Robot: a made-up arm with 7 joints. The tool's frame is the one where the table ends. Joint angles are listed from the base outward.
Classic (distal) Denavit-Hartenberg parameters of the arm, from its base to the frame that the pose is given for. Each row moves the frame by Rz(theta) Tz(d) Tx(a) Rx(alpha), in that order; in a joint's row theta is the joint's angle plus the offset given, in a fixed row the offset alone. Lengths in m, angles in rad.
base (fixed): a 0.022; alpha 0; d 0; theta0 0.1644
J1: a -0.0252; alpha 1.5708; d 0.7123; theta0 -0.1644
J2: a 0.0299; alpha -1.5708; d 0.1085; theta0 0
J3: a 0.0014; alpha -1.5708; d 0.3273; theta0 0
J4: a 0.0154; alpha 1.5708; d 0.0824; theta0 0
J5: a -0.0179; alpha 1.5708; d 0.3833; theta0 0
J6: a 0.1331; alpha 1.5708; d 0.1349; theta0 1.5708
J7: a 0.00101; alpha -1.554; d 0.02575; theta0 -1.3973
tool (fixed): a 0; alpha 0; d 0.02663; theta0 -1.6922
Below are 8 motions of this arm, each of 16 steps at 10 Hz.
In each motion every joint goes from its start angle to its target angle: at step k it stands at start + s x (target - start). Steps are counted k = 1, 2, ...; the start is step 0. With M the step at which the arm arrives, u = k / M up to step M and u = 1 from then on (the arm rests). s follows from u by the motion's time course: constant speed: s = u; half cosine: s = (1 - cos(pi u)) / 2; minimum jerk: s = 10 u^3 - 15 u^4 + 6 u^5.
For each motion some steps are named. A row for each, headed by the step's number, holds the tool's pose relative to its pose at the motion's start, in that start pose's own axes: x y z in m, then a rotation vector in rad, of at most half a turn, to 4 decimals.
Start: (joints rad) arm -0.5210 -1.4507 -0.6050 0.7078 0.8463 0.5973 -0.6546
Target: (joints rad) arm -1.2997 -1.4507 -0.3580 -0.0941 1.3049 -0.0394 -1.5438
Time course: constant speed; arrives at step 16
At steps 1, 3, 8, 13, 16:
1: -0.0036 -0.0181 -0.0016 -0.0212 -0.0229 0.0479
3: -0.0144 -0.0544 -0.0061 -0.0701 -0.0831 0.1378
8: -0.0641 -0.1450 -0.0268 -0.2316 -0.3072 0.3076
13: -0.1473 -0.2330 -0.0691 -0.4540 -0.6000 0.3633
16: -0.2116 -0.2807 -0.1090 -0.6186 -0.7826 0.3308

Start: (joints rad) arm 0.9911 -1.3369 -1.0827 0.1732 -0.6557 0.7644 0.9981
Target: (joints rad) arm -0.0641 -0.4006 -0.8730 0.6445 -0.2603 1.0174 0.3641
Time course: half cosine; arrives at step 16
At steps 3, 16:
3: 0.0818 -0.0721 0.0180 0.0057 0.0496 -0.0942
16: 0.1240 -1.0538 0.1364 0.1854 0.2430 -0.9660

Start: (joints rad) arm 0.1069 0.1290 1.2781 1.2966 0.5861 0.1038 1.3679
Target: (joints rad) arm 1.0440 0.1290 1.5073 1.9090 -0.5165 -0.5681 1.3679
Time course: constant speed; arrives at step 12
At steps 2, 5, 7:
2: 0.0708 -0.0064 -0.0455 -0.1121 -0.1357 -0.2789
5: 0.1641 -0.0455 -0.1153 -0.3114 -0.4063 -0.6473
7: 0.2141 -0.0879 -0.1581 -0.4574 -0.6337 -0.8433

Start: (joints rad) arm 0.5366 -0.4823 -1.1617 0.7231 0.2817 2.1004 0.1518
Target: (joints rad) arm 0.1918 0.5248 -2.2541 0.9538 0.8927 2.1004 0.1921
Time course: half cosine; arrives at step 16
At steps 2, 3, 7, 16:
2: -0.0001 -0.0279 0.0237 -0.0165 -0.0382 -0.0482
3: -0.0029 -0.0613 0.0533 -0.0361 -0.0854 -0.1070
7: -0.1048 -0.2630 0.2662 -0.1561 -0.4382 -0.5168
16: -0.5886 -0.3774 0.5374 -0.3299 -1.2418 -1.2442

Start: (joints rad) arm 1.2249 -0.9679 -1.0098 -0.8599 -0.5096 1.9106 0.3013
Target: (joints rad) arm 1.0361 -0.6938 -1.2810 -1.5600 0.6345 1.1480 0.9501
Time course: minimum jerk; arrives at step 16
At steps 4, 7, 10, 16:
4: 0.0022 -0.0247 0.0218 0.1271 0.0021 -0.0384
7: 0.0071 -0.0783 0.0724 0.4947 0.0346 -0.0580
10: 0.0231 -0.1064 0.1131 0.9333 0.1903 0.0575
16: 0.0447 -0.0877 0.1300 1.2243 0.4544 0.2128

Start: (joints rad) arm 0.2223 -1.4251 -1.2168 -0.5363 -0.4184 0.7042 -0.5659
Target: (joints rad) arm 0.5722 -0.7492 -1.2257 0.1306 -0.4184 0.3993 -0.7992
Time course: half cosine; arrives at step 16
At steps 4, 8, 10, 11, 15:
4: 0.0373 -0.0498 -0.0172 -0.0188 0.1025 -0.0183
8: 0.1097 -0.1794 -0.0896 -0.0129 0.3512 -0.0112
10: 0.1372 -0.2471 -0.1469 0.0173 0.4785 0.0271
11: 0.1470 -0.2753 -0.1766 0.0363 0.5325 0.0528
15: 0.1647 -0.3349 -0.2581 0.0946 0.6525 0.1389

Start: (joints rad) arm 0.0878 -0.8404 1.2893 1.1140 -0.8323 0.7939 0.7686
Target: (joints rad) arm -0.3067 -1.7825 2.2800 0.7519 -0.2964 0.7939 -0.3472
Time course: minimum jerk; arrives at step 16
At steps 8, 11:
8: 0.0572 -0.2945 0.0844 0.1741 0.0828 0.5848
11: 0.0931 -0.5403 0.0551 0.3884 -0.1657 0.9327

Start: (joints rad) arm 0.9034 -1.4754 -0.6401 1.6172 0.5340 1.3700 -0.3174
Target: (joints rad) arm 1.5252 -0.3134 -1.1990 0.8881 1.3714 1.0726 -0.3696
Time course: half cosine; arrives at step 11
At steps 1, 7, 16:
1: -0.0148 -0.0022 0.0142 0.0215 -0.0340 0.0121
7: -0.5685 -0.1566 0.1928 0.5809 -1.0126 0.8907
16: -0.7274 -0.2888 0.1404 0.6956 -1.3141 1.4275

